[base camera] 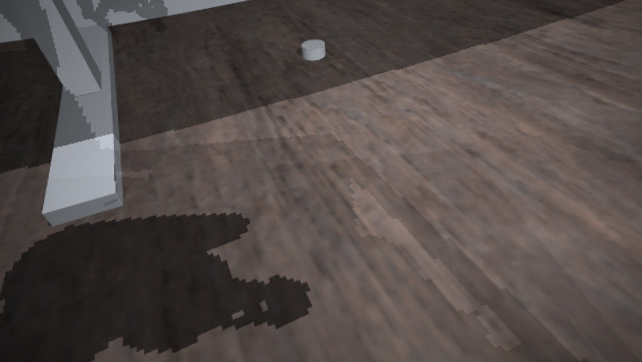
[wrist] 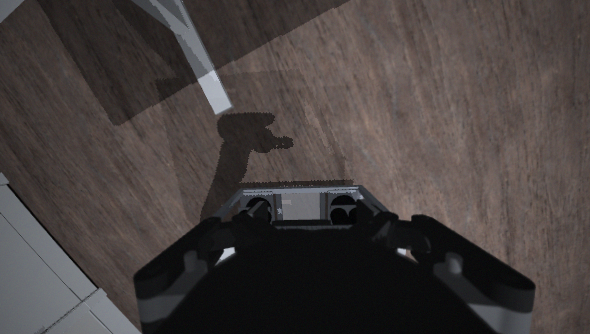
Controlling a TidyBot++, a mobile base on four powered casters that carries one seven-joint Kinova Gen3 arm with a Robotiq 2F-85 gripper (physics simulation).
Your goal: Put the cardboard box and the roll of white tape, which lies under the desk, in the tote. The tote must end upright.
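The roll of white tape lies flat on the dark, shaded floor at the top middle of the base view. It does not show in the wrist view. A white leg and foot of the desk stand on the floor, left of the tape in the base view and at the upper left in the wrist view. My gripper is open and empty, above the front of my own base, with its fingers spread apart. It does not show in the base view. The cardboard box and the tote do not show in either view.
The shadow of my arm falls on the floor beside the desk foot. A pale panelled surface stands at the lower left of the wrist view. A pale wall base runs behind the shaded floor.
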